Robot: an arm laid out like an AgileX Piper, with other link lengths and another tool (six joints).
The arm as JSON. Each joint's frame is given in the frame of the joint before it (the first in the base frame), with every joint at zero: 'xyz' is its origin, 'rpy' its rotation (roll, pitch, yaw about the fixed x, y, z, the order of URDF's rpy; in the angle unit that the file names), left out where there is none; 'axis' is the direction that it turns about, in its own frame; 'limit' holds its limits. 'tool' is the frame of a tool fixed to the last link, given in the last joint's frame.
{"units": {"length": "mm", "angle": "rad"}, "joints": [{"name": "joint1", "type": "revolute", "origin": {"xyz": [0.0, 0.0, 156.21]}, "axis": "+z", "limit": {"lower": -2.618, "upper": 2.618}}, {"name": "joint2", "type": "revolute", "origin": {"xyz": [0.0, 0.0, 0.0]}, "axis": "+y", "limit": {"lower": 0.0, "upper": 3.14}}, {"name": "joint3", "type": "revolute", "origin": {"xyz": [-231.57, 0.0, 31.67]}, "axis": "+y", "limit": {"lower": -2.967, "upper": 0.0}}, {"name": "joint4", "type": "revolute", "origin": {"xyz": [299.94, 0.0, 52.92]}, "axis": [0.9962, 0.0, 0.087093], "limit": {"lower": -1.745, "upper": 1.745}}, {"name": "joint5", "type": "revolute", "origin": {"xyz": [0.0, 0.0, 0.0]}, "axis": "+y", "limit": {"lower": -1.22, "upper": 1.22}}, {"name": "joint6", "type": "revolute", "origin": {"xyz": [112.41, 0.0, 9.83]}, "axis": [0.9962, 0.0, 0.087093], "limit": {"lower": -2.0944, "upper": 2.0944}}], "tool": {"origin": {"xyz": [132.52, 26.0, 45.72], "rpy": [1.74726, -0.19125, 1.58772]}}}
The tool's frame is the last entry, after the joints.
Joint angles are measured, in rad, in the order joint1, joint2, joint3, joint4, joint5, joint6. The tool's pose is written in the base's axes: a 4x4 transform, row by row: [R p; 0 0 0 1], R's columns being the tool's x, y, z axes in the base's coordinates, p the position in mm. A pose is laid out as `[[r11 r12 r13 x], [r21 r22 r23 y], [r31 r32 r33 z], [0 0 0 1]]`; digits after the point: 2 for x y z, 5 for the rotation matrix.
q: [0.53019 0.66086 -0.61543 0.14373 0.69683 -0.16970]
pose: [[-0.49256 0.73892 0.45977 279.31], [0.85534 0.31356 0.41240 222.51], [0.16057 0.59639 -0.78647 240.00], [0 0 0 1]]
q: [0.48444 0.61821 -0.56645 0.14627 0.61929 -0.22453]
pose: [[-0.48274 0.69266 0.53589 290.17], [0.86768 0.29534 0.39988 209.63], [0.11871 0.65802 -0.74358 245.32], [0 0 0 1]]
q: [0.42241 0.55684 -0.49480 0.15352 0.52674 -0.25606]
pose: [[-0.43937 0.65089 0.61911 302.31], [0.89305 0.24202 0.37933 189.62], [0.09706 0.71956 -0.68761 249.50], [0 0 0 1]]
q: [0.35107 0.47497 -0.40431 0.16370 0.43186 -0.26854]
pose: [[-0.37371 0.60757 0.70086 312.09], [0.92283 0.16744 0.34692 164.12], [0.09342 0.77642 -0.62326 251.81], [0 0 0 1]]
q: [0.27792 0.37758 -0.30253 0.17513 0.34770 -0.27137]
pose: [[-0.30002 0.56096 0.77157 317.57], [0.94868 0.09072 0.30294 136.56], [0.09994 0.82286 -0.55939 250.60], [0 0 0 1]]
